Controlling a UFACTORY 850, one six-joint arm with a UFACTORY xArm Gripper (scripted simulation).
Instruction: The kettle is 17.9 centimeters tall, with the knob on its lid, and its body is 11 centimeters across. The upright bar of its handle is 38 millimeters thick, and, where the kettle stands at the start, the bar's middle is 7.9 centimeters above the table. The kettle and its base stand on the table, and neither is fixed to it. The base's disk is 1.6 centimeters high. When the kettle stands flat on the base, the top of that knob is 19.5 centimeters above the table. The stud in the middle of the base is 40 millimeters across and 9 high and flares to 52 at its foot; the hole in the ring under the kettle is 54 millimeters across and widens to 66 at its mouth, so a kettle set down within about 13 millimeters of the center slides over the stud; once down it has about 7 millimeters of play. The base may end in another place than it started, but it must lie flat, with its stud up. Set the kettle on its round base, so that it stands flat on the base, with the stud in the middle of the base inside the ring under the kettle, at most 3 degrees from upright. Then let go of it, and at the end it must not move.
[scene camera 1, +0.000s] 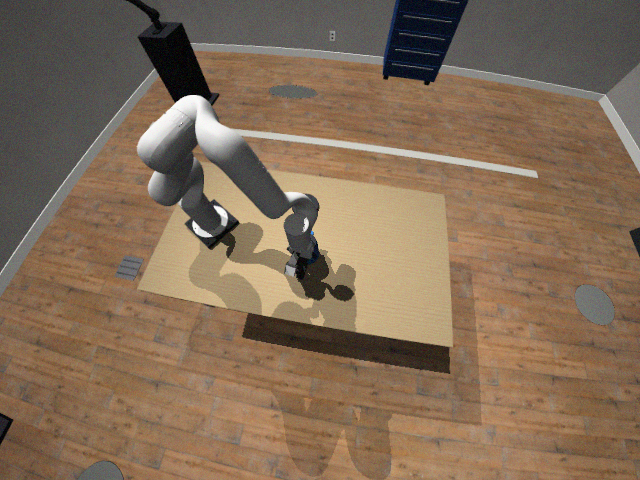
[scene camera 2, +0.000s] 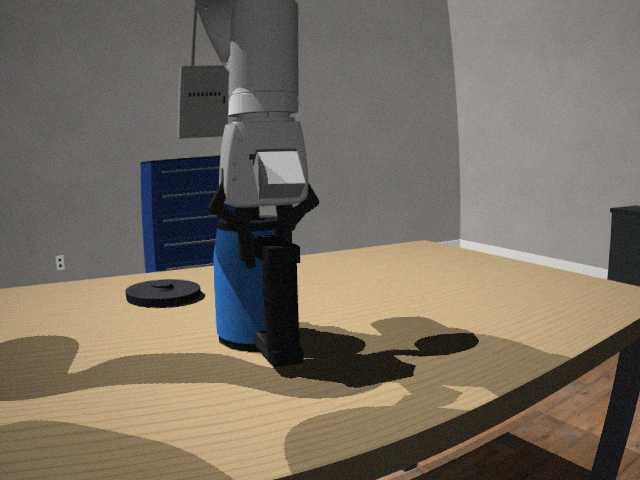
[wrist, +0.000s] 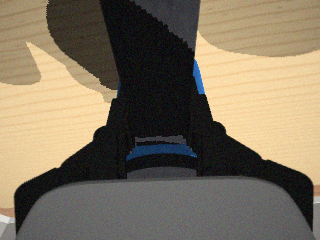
In view: the gripper (scene camera 2: 265, 265), a blue kettle (scene camera 2: 241, 294) and a round kettle base (scene camera 2: 167, 292).
The blue kettle also shows in the wrist view (wrist: 154, 54). The gripper also shows in the wrist view (wrist: 159, 93).
